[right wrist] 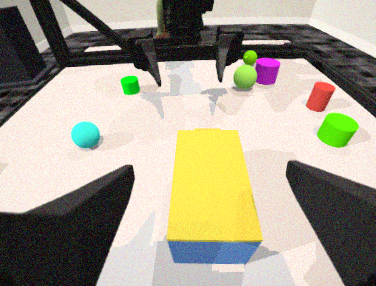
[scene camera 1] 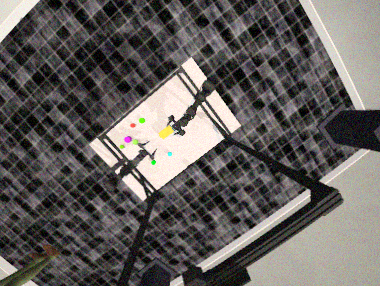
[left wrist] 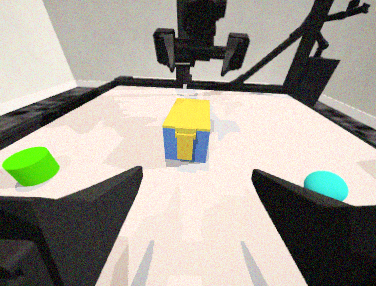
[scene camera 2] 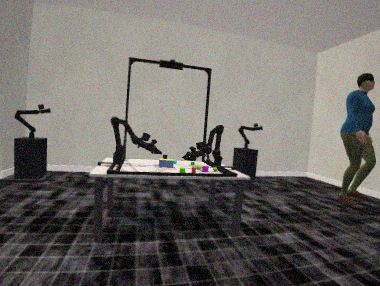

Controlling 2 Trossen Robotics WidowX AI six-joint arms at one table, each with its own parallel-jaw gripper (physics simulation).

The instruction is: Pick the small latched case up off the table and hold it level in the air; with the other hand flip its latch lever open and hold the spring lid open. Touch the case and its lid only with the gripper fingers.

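Note:
The small case stands level on the table, with a blue body and a yellow lid that is closed. Its darker yellow latch lever lies flat against the end facing the left gripper. My left gripper is open and empty, apart from the case, facing its latch end. My right gripper is open and empty, near the case's other end, its fingers spread to either side in the right wrist view.
A cyan ball and small green cylinder lie to one side. A green cylinder, red cylinder, purple cylinder and two green balls lie opposite. Black frame bars edge the table.

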